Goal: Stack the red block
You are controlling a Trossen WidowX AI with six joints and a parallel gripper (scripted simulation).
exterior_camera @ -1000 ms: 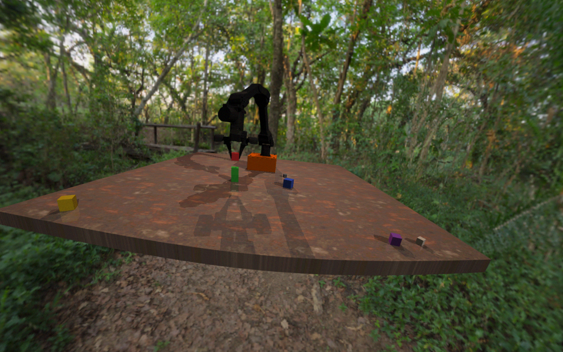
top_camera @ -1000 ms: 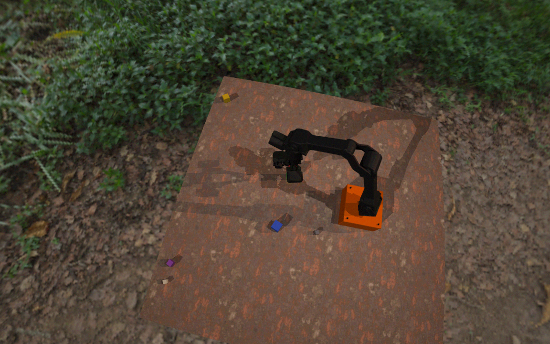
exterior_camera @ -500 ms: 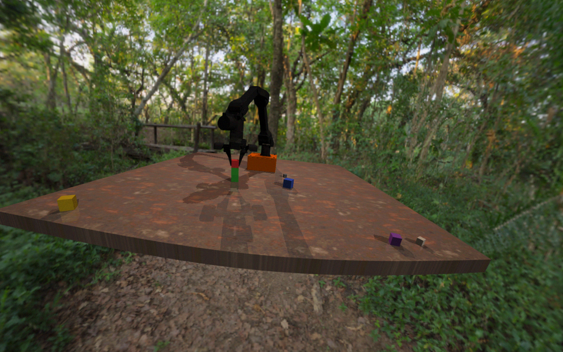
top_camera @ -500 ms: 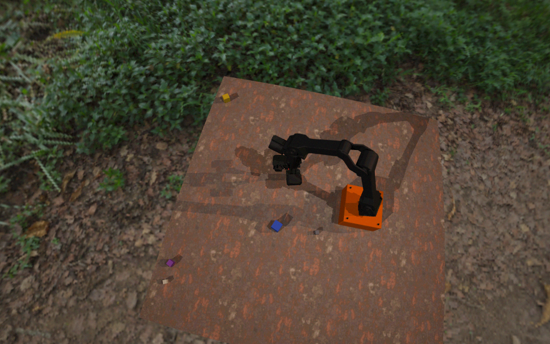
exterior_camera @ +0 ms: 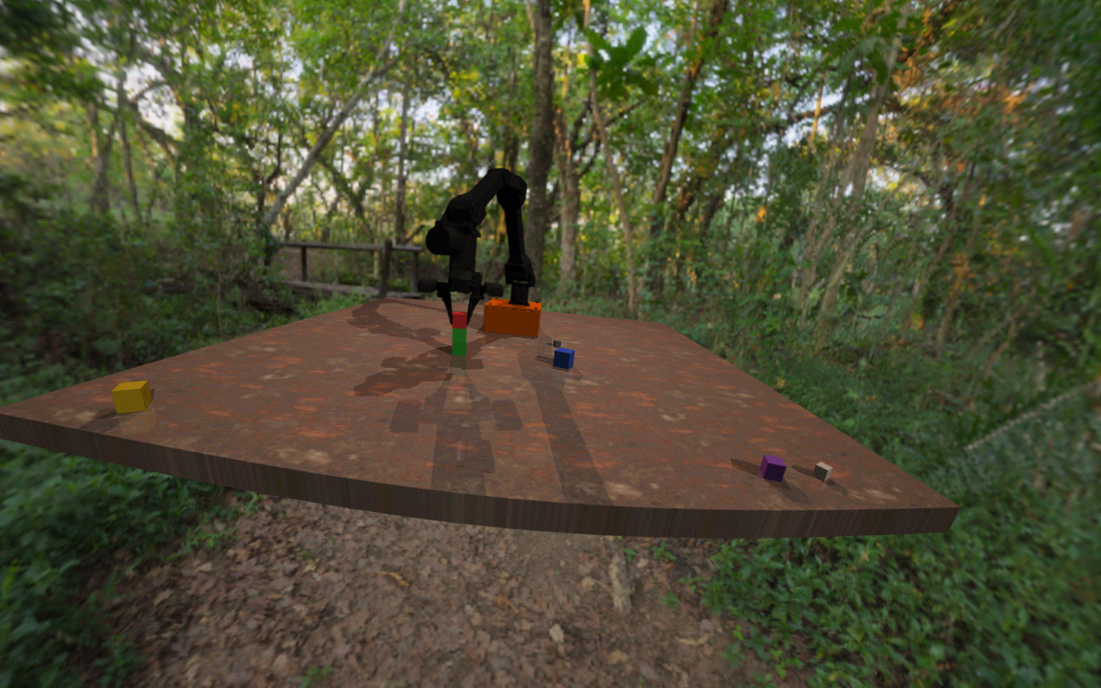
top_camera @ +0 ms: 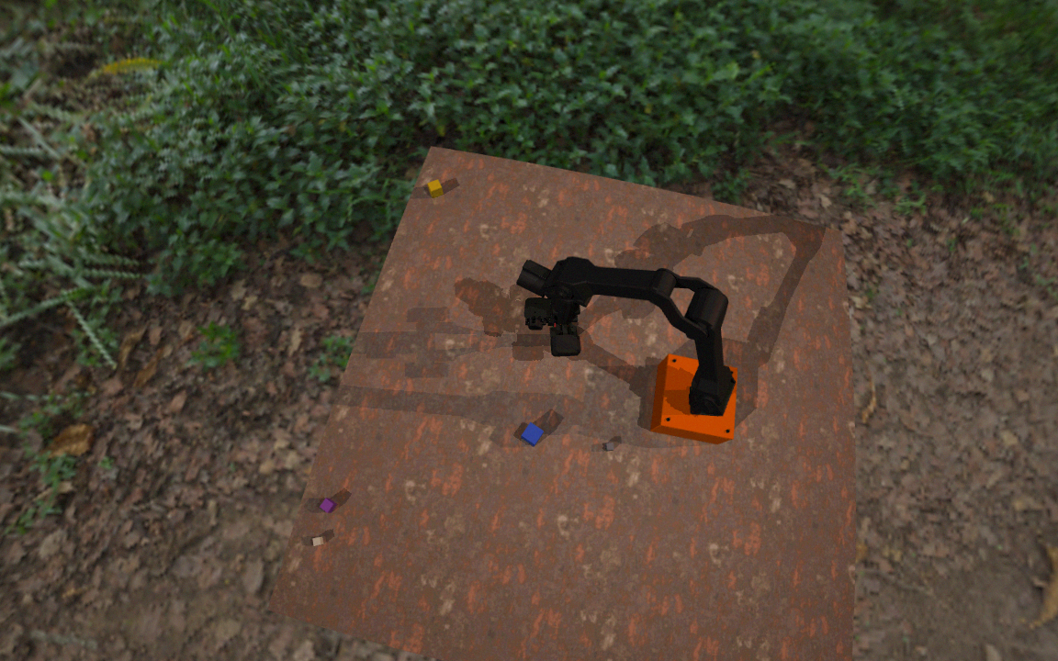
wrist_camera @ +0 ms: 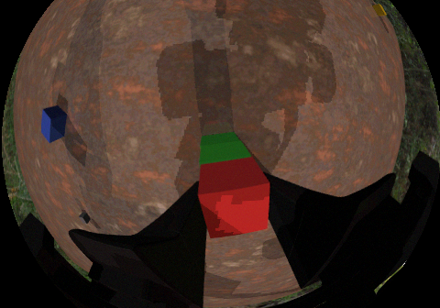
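Now: the red block 1 cm above my gripper tip. Also, from my gripper tip: small grey cube: 14 cm behind, 26 cm to the left, 6 cm below; then yellow cube: 38 cm ahead, 42 cm to the right, 5 cm below; then blue cube: 4 cm ahead, 25 cm to the left, 5 cm below.
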